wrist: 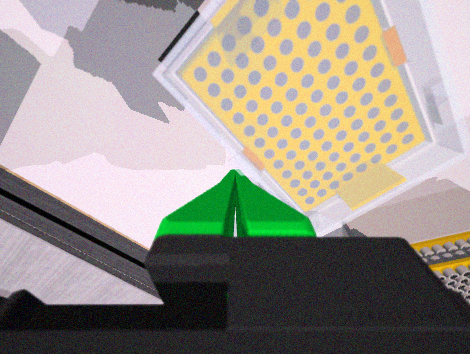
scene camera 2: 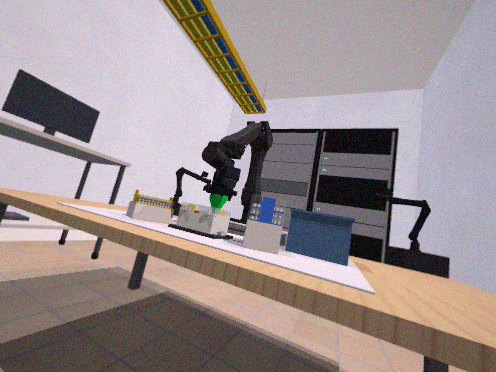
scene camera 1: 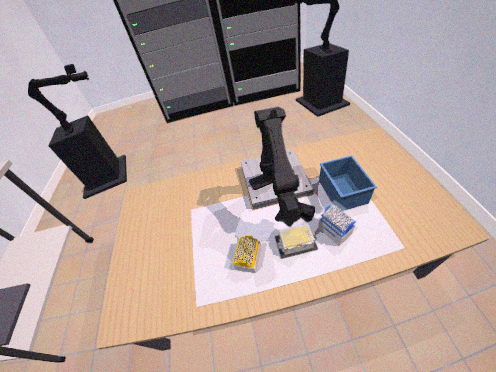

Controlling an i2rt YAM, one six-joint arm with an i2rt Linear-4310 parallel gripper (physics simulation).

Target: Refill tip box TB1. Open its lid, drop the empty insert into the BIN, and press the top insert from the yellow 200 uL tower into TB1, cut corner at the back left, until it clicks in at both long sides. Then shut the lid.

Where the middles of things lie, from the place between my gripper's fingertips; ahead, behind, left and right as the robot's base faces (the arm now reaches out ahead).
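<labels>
Blue bin (scene camera 2: 327, 237) at 70 mm behind my hand, 330 mm to the left of it and 20 mm above it. Clear lid (wrist: 334, 115) at 10 mm to the right of my hand, 60 mm ahead of it and 20 mm above it.
</labels>
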